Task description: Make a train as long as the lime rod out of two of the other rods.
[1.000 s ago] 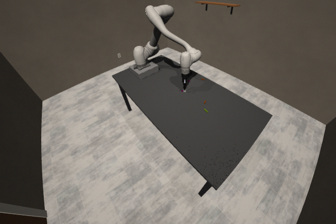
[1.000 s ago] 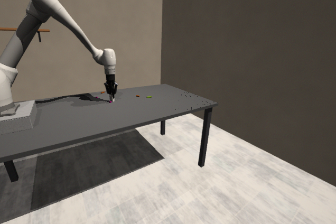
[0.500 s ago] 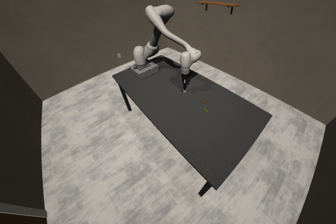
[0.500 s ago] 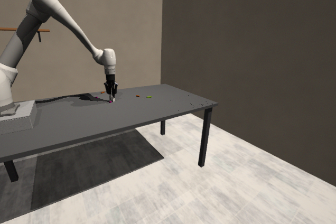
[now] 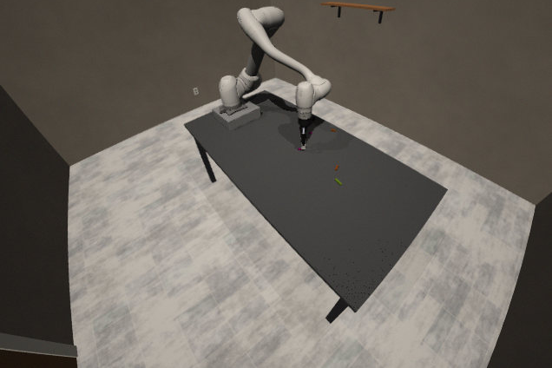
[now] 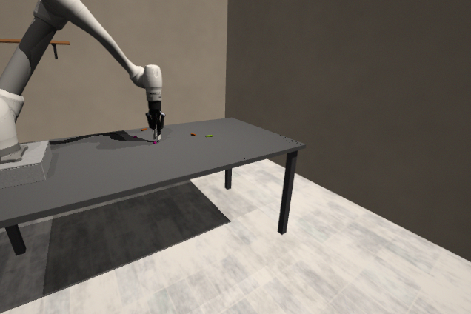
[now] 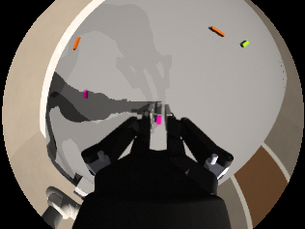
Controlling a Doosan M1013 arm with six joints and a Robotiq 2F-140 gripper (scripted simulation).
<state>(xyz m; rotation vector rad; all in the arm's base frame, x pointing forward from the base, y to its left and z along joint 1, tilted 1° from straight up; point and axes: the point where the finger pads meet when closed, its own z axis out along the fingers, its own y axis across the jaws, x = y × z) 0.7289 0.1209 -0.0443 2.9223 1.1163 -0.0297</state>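
Now: hand 5 cm above the grey rod. Also, from my hand: lime rod 35 cm ahead, 5 cm to the right, 5 cm below.
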